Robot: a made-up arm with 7 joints. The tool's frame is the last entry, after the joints. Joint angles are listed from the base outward.
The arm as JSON. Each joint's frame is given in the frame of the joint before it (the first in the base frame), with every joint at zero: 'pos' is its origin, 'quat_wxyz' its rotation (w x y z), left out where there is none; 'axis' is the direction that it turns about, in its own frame. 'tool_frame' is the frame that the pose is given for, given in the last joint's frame.
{
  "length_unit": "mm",
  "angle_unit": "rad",
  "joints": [
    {
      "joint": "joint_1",
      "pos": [
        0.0,
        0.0,
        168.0
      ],
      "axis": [
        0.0,
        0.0,
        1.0
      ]
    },
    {
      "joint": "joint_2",
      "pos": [
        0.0,
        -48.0,
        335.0
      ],
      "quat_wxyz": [
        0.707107,
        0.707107,
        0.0,
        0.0
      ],
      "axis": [
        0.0,
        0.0,
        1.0
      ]
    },
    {
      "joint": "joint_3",
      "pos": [
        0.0,
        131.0,
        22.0
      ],
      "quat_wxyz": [
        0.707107,
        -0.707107,
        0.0,
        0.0
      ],
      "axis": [
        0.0,
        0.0,
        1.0
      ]
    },
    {
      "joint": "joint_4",
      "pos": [
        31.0,
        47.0,
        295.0
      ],
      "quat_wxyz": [
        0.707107,
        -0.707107,
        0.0,
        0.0
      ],
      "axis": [
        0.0,
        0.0,
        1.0
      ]
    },
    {
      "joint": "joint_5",
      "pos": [
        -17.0,
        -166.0,
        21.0
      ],
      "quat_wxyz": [
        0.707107,
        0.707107,
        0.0,
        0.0
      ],
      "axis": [
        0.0,
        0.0,
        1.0
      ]
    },
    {
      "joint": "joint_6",
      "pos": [
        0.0,
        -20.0,
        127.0
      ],
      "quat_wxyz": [
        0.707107,
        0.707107,
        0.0,
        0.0
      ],
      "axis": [
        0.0,
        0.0,
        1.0
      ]
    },
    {
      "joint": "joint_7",
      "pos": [
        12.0,
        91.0,
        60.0
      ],
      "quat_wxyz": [
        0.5,
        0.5,
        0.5,
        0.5
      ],
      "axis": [
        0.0,
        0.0,
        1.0
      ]
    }
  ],
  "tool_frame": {
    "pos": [
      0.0,
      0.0,
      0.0
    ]
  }
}
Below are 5 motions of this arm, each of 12 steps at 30 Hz.
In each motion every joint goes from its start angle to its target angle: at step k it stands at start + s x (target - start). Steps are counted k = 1, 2, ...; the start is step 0. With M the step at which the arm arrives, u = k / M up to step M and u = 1 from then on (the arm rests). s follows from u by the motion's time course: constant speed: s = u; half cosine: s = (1 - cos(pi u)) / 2; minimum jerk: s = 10 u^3 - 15 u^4 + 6 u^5.
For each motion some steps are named. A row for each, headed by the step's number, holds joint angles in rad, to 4 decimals.
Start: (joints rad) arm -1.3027 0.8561 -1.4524 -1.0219 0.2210 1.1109 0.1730
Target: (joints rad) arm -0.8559 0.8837 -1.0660 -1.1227 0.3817 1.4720 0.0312
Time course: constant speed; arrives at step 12
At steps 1, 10, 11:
1: -1.2655 0.8584 -1.4202 -1.0303 0.2344 1.1410 0.1612
10: -0.9304 0.8791 -1.1304 -1.1059 0.3549 1.4118 0.0548
11: -0.8931 0.8814 -1.0982 -1.1143 0.3683 1.4419 0.0430

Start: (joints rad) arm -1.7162 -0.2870 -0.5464 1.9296 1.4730 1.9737 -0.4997
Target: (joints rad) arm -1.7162 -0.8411 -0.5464 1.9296 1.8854 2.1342 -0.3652
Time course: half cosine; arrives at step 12
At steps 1, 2, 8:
1: -1.7162 -0.2964 -0.5464 1.9296 1.4800 1.9764 -0.4974
2: -1.7162 -0.3241 -0.5464 1.9296 1.5006 1.9845 -0.4907
8: -1.7162 -0.7026 -0.5464 1.9296 1.7823 2.0941 -0.3988

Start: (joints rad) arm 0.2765 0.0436 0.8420 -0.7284 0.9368 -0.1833 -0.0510
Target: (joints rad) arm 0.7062 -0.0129 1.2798 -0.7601 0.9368 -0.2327 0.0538
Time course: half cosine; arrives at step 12
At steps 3, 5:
3: 0.3394 0.0353 0.9061 -0.7330 0.9368 -0.1905 -0.0357
5: 0.4357 0.0227 1.0042 -0.7401 0.9368 -0.2016 -0.0122

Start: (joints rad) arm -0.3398 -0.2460 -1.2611 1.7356 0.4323 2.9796 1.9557
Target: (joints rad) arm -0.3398 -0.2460 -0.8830 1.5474 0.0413 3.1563 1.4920
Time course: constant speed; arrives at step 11
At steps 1, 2, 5, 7, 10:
1: -0.3398 -0.2460 -1.2267 1.7185 0.3968 2.9957 1.9135
2: -0.3398 -0.2460 -1.1924 1.7014 0.3612 3.0117 1.8714
5: -0.3398 -0.2460 -1.0892 1.6501 0.2546 3.0599 1.7449
7: -0.3398 -0.2460 -1.0205 1.6158 0.1835 3.0920 1.6606
10: -0.3398 -0.2460 -0.9174 1.5645 0.0768 3.1402 1.5342

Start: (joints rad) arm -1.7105 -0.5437 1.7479 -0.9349 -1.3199 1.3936 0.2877
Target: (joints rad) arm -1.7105 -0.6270 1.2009 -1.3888 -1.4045 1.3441 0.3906
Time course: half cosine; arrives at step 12
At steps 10, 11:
10: -1.7105 -0.6214 1.2375 -1.3584 -1.3988 1.3474 0.3837
11: -1.7105 -0.6256 1.2102 -1.3811 -1.4031 1.3449 0.3888

